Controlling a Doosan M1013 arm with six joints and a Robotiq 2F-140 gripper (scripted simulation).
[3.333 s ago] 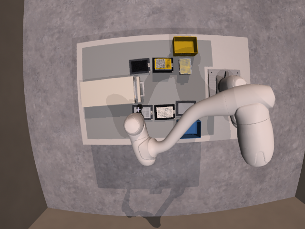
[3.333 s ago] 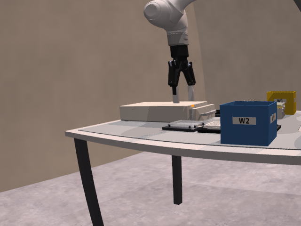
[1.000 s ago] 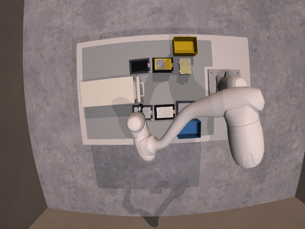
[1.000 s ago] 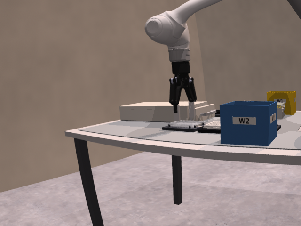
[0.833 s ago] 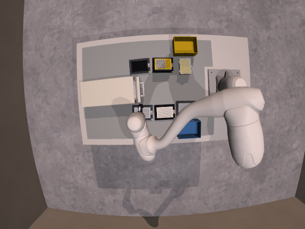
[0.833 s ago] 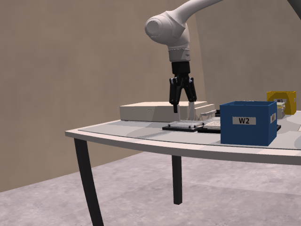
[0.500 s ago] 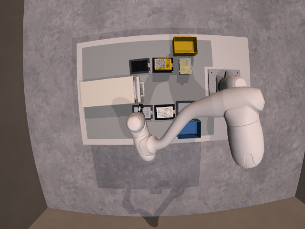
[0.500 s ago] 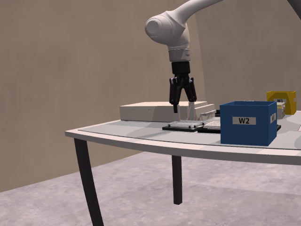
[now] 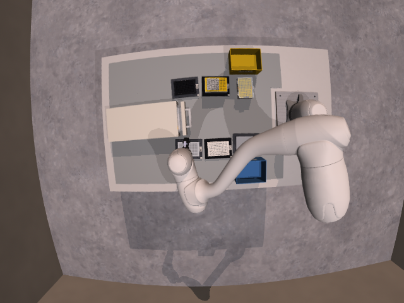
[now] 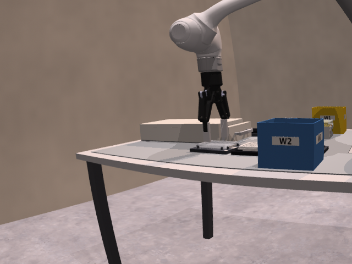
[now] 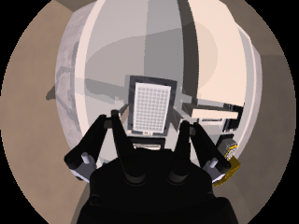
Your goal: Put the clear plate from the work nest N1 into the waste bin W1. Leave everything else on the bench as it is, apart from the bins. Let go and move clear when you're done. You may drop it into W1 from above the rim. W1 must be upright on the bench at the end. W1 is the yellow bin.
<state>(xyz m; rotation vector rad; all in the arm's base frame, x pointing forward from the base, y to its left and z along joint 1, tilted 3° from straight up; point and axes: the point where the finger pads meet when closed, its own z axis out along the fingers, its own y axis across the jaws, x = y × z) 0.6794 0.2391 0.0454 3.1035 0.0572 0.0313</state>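
The clear plate lies 40 mm below my hand. Round my hand: blue bin W2 (370 mm behind, 100 mm to the left, 20 mm below); white plate (180 mm behind, 40 mm below, 10 mm to the right); black plate (370 mm to the right, 40 mm below, 30 mm ahead).
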